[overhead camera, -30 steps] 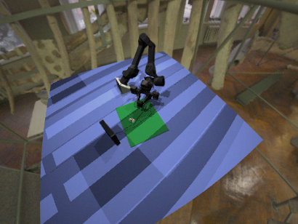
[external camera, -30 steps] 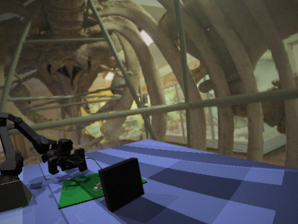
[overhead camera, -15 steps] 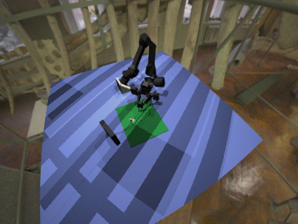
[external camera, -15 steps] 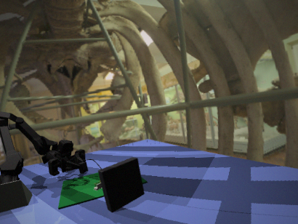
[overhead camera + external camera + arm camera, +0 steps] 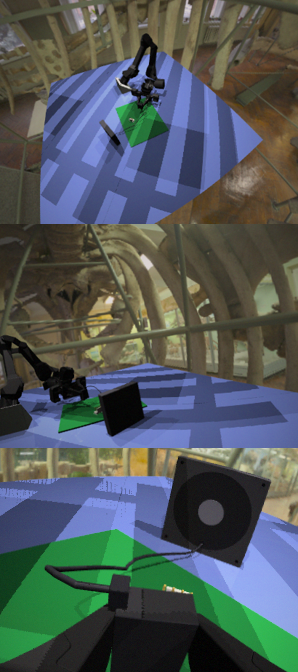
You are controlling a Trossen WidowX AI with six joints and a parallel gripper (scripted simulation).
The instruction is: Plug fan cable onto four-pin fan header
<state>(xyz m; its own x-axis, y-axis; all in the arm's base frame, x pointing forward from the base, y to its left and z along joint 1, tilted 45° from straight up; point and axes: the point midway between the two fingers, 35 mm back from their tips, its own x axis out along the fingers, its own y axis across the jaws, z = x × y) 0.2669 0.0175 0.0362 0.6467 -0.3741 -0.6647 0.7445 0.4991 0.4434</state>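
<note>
Right now my gripper tip is 80 mm above the green board, 50 mm short of it and 30 mm to the left of it. The rest, counted from my gripper tip: white four-pin header: 80 mm to the right, 70 mm below, 30 mm ahead; fan plug: 10 mm below; black cable: 20 mm ahead, 10 mm to the left.
</note>
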